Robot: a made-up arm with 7 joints.
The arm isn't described. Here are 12 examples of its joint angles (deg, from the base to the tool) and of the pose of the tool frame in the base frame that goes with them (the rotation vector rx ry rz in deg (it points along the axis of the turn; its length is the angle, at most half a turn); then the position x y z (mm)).
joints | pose
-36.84 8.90 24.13 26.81 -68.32 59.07 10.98 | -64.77 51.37 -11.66 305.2 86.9 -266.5
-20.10 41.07 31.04 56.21 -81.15 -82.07 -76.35 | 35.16 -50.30 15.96 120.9 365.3 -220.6
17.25 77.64 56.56 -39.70 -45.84 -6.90 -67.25 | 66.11 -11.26 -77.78 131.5 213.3 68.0
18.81 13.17 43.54 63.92 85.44 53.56 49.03 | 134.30 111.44 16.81 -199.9 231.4 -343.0
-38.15 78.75 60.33 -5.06 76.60 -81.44 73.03 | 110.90 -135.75 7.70 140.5 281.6 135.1
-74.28 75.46 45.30 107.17 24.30 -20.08 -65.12 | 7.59 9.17 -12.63 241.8 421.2 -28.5
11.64 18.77 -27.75 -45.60 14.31 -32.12 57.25 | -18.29 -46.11 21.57 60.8 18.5 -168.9
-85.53 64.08 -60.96 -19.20 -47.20 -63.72 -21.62 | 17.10 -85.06 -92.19 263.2 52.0 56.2
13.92 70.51 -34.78 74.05 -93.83 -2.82 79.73 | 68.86 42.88 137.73 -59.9 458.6 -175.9
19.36 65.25 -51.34 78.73 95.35 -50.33 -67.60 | 14.69 -74.67 91.89 -163.0 410.6 -179.7
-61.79 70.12 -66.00 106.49 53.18 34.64 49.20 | -149.22 -41.99 -37.02 184.9 439.4 -24.0
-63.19 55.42 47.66 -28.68 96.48 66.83 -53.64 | 18.64 -6.22 95.04 106.7 257.4 105.7
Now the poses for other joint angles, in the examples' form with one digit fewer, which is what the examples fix.
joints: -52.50 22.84 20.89 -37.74 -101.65 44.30 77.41
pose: -41.5 3.4 -2.6 238 77 9
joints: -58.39 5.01 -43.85 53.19 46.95 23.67 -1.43
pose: 93.0 10.2 -26.2 360 -66 -258
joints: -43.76 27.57 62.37 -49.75 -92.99 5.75 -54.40
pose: 11.3 -104.8 -67.9 127 201 13
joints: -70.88 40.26 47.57 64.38 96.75 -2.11 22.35
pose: 83.8 8.2 50.1 378 299 -74
